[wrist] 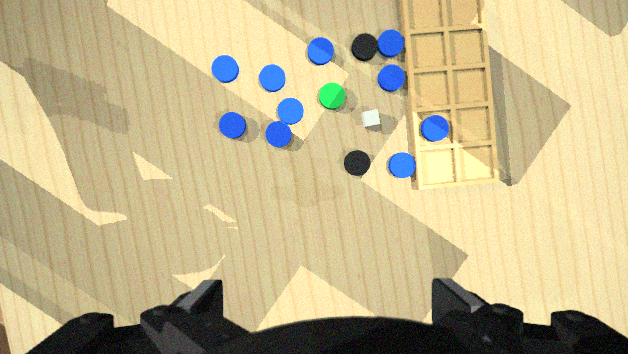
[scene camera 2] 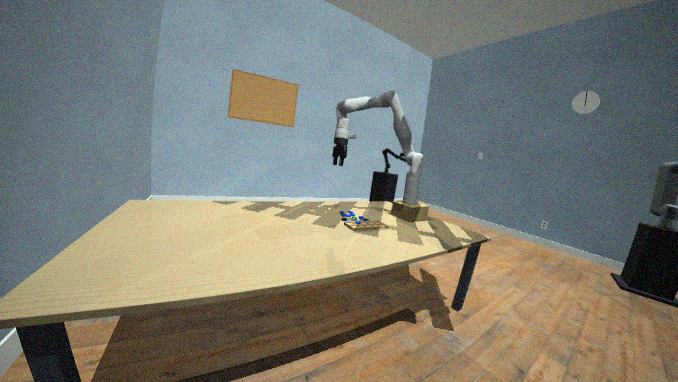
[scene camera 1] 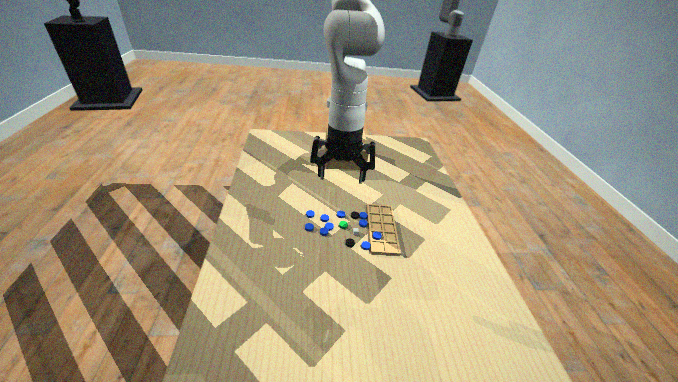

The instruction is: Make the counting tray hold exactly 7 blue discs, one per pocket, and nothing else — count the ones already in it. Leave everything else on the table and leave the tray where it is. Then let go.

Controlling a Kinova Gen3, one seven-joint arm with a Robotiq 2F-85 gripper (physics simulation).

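The wooden counting tray (scene camera 1: 399,245) (scene camera 2: 353,229) (wrist: 492,120) has two columns of pockets. One blue disc (scene camera 1: 377,235) (wrist: 435,128) is in a left-column pocket, second from the tray's near end; the other pockets in view are empty. Several blue discs lie on the table left of the tray, among them a blue disc (scene camera 1: 366,245) (wrist: 402,165) by its near left corner, a blue disc (wrist: 391,78) at its left side and a blue disc (wrist: 225,69) farthest left. My gripper (scene camera 1: 342,180) (scene camera 2: 338,164) (wrist: 327,302) is open and empty, high above the table.
A green disc (scene camera 1: 343,224) (wrist: 332,96), a white cube (scene camera 1: 356,231) (wrist: 371,118), a black disc (scene camera 1: 350,242) (wrist: 357,163) and another black disc (scene camera 1: 355,215) (wrist: 364,47) lie among the blue discs. The second black disc is against a blue disc beside the tray.
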